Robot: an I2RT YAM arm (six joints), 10 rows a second.
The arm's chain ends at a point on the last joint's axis. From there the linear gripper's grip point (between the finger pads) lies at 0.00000 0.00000 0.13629 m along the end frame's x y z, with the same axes.
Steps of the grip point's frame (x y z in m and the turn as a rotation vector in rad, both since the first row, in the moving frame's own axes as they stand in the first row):
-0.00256 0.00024 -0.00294 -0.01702 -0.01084 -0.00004
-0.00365 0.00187 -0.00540 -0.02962 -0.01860 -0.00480
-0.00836 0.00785 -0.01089 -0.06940 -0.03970 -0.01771
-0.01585 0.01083 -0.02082 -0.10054 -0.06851 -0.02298
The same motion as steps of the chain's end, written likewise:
-0.00108 -0.00208 -0.00291 -0.01702 -0.01084 -0.00004
-0.00113 -0.00217 -0.00532 -0.02962 -0.01860 -0.00480
-0.00304 -0.00165 -0.01045 -0.06940 -0.03970 -0.01771
-0.00669 -0.00294 -0.01981 -0.10054 -0.06851 -0.02298

